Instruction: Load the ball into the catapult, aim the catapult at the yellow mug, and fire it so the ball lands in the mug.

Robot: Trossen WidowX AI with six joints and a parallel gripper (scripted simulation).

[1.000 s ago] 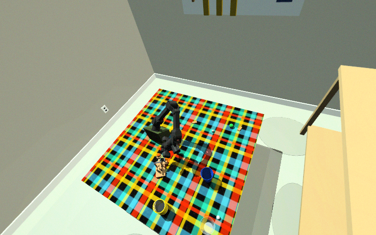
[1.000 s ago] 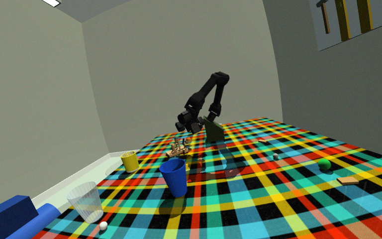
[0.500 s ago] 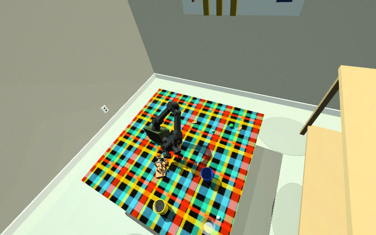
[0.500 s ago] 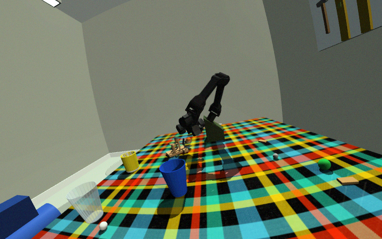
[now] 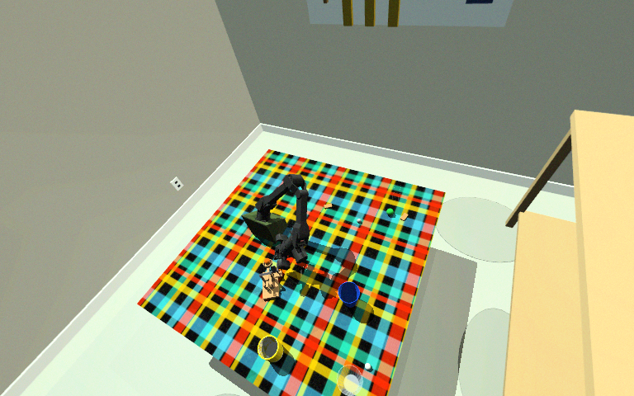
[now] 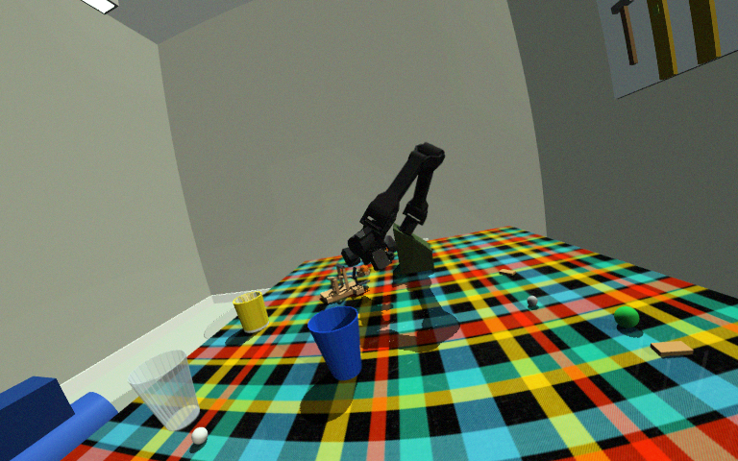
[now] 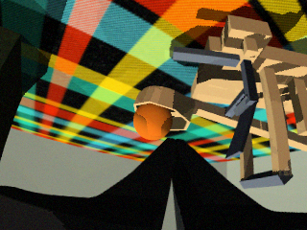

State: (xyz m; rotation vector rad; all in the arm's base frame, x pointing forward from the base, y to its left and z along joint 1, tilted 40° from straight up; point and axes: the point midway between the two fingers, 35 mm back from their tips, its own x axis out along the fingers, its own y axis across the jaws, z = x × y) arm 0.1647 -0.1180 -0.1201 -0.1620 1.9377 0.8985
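Now: the orange ball 5 cm behind my gripper tip, 1 cm to the right of it and 3 cm below it. Also, from my gripper tip: yellow mug 15 cm ahead, 37 cm to the right, 6 cm below; then blue cup 41 cm ahead, 7 cm to the right, 6 cm below; then wooden catapult 1 cm behind, 6 cm to the right, 4 cm below.
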